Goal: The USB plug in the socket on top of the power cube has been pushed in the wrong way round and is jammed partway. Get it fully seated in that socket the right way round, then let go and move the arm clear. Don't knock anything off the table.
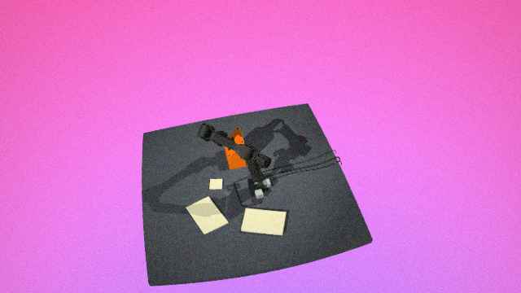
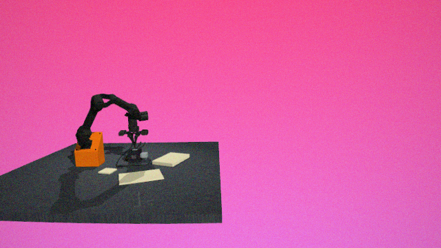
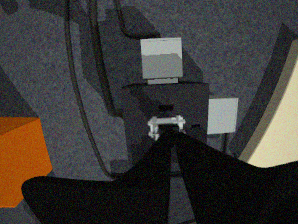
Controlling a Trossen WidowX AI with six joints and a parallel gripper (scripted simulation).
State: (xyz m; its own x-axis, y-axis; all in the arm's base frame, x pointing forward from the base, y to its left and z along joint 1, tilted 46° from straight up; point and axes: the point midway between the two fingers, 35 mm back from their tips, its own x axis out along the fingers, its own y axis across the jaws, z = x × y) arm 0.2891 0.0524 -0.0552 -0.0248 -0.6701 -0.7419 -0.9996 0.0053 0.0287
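Now: the pale-rimmed socket 4 cm below my gripper tip. From my gripper tip the other things lie so: cream tile: 22 cm to the right, 11 cm behind, 10 cm below.
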